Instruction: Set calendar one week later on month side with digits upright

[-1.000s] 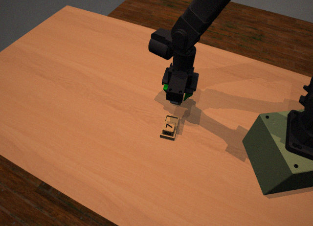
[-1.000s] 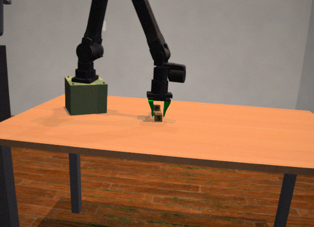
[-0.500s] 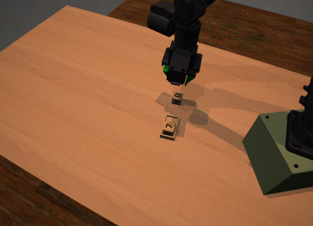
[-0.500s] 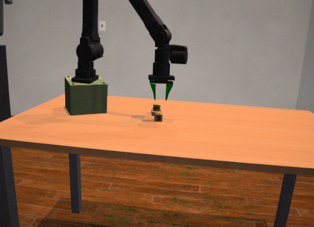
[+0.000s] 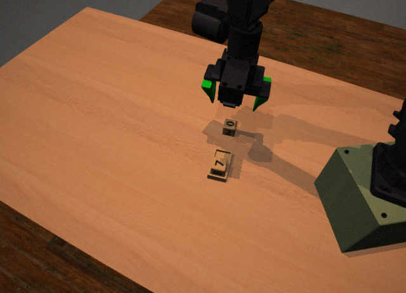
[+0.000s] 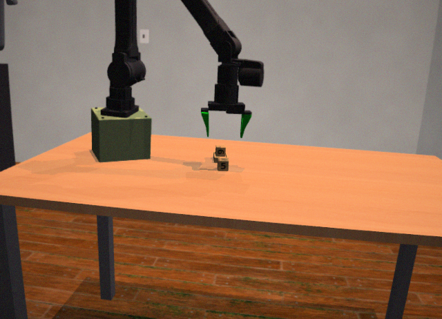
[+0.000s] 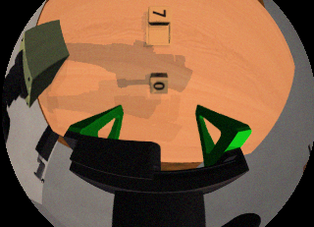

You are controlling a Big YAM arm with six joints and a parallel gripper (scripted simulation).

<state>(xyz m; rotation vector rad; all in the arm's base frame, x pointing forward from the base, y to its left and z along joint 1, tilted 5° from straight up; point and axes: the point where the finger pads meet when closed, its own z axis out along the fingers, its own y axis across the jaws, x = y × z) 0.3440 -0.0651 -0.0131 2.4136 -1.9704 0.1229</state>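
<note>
My gripper is now 2 cm past the tray, 11 cm to the right of it and 10 cm above it.
</note>
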